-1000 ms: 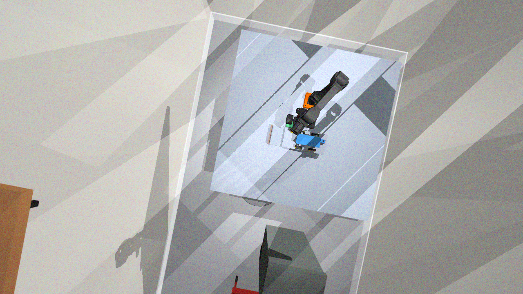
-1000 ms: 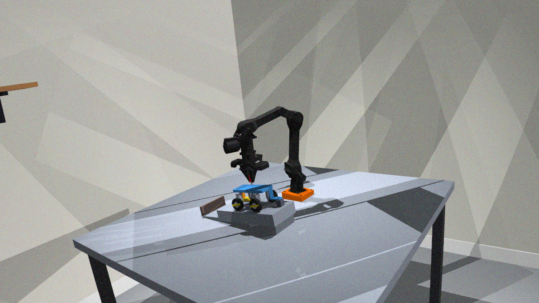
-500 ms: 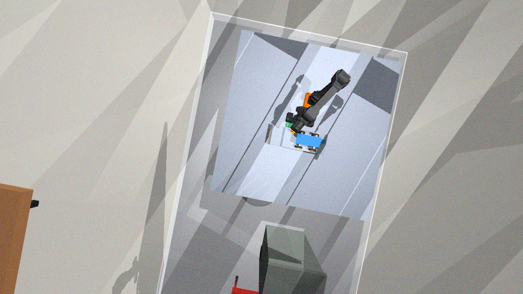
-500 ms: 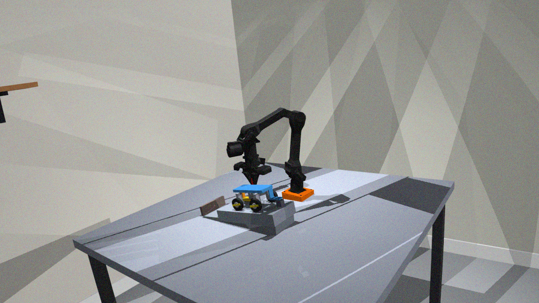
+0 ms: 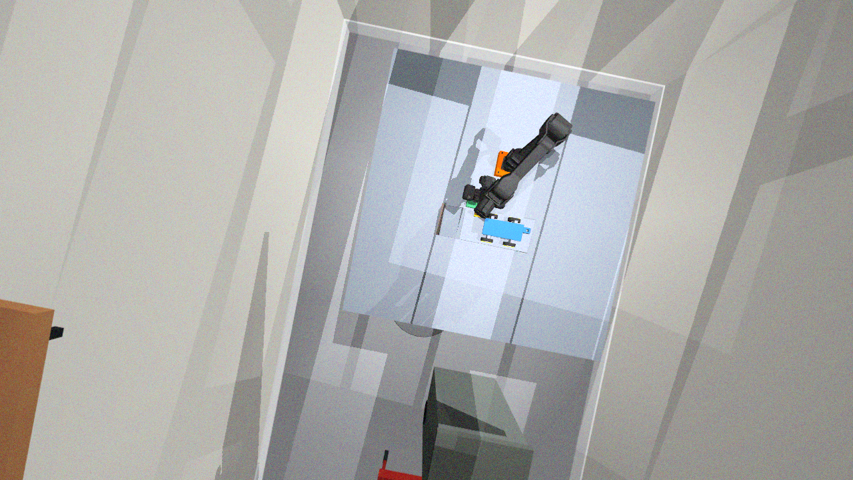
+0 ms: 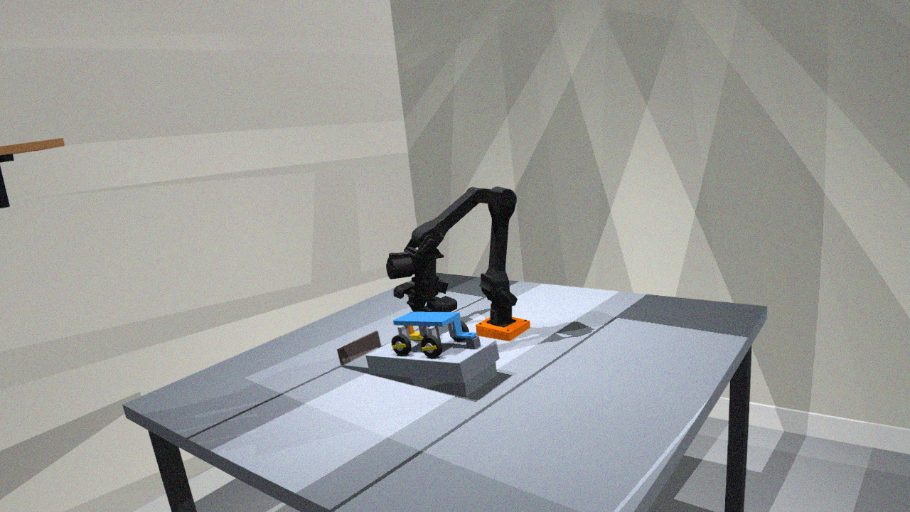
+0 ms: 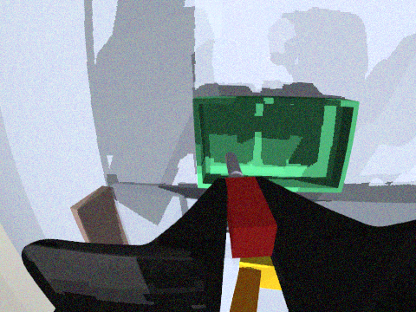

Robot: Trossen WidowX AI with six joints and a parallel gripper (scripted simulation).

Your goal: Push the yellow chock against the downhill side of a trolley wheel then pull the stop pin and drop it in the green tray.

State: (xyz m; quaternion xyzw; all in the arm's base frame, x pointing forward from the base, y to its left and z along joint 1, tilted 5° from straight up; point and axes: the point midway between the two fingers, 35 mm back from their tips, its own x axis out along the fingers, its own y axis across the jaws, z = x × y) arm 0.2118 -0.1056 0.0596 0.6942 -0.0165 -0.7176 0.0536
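The green tray lies 2 cm to the left of my gripper tip and 8 cm below it. Also, from my gripper tip: yellow chock 6 cm ahead, 3 cm to the left, 1 cm above; then grey ramp 11 cm ahead, 13 cm to the left, 2 cm below; then red-headed stop pin right at my gripper tip.
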